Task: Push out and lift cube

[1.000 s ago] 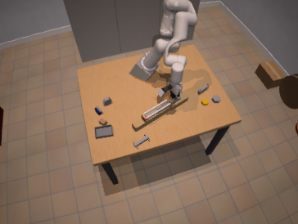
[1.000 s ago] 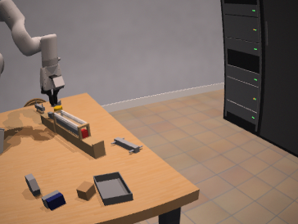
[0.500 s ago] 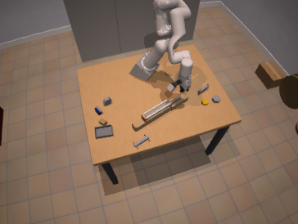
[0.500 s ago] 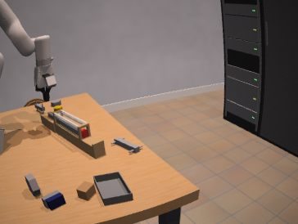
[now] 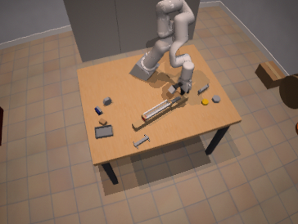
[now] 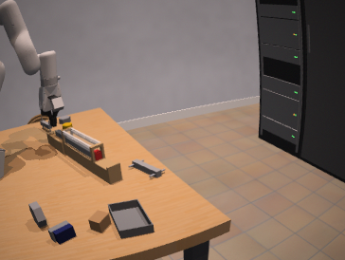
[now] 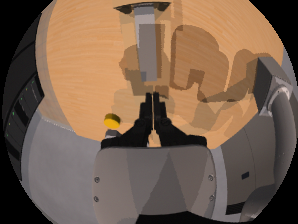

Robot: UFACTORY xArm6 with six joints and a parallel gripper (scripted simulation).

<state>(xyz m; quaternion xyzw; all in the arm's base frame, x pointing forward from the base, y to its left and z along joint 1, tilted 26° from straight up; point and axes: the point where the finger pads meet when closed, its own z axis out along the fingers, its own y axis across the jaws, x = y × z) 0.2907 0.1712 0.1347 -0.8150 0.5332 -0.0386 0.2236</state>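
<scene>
My gripper is now 30 cm to the left of the red cube, 16 cm short of it and 4 cm above it. The rest, counted from my hand: blue block (62 cm to the right, 8 cm below, 1 cm ahead); then brown block (59 cm to the right, 12 cm ahead, 8 cm below); then yellow disc (18 cm to the left, 9 cm below, 5 cm ahead).
</scene>
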